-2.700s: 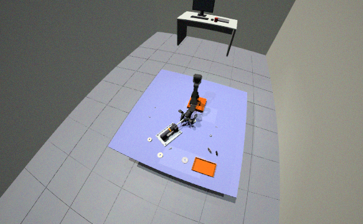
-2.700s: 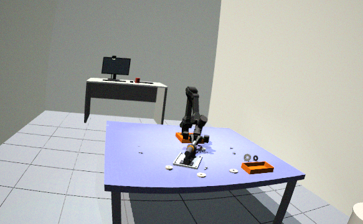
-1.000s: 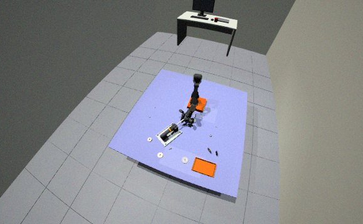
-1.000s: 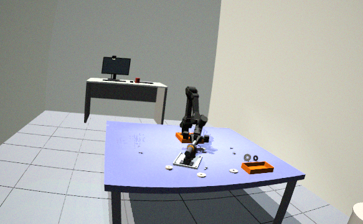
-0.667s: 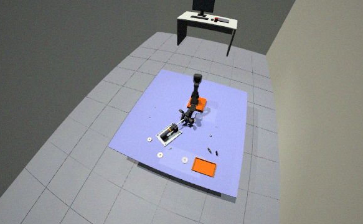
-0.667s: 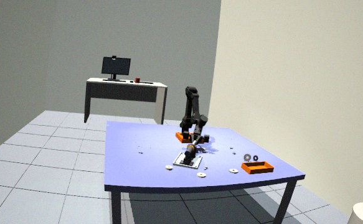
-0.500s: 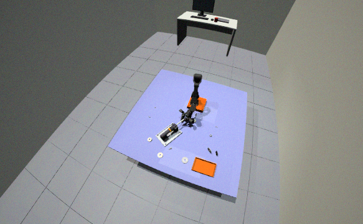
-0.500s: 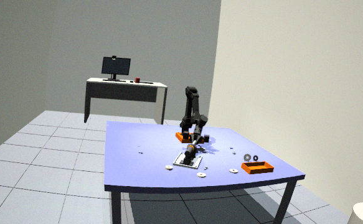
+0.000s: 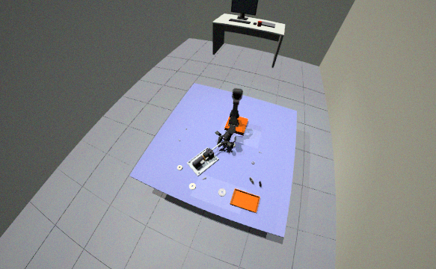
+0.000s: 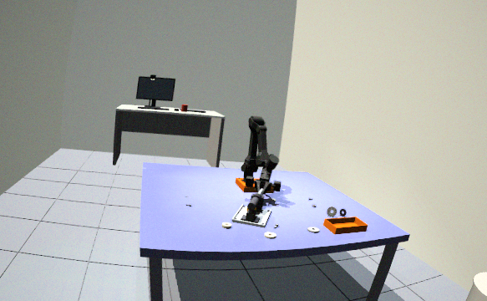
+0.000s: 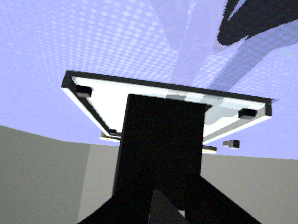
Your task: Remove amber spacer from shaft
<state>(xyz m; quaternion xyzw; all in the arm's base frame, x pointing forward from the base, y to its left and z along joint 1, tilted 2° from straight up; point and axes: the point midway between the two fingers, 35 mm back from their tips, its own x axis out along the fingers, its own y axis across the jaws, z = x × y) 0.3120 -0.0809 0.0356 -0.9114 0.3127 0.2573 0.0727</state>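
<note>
Now: gripper tip 4 cm short of the thin grey shaft, 3 cm to the left of it and 2 cm below it. The rest, counted from my gripper tip: orange tray: 39 cm ahead, 28 cm to the left, 5 cm below.
</note>
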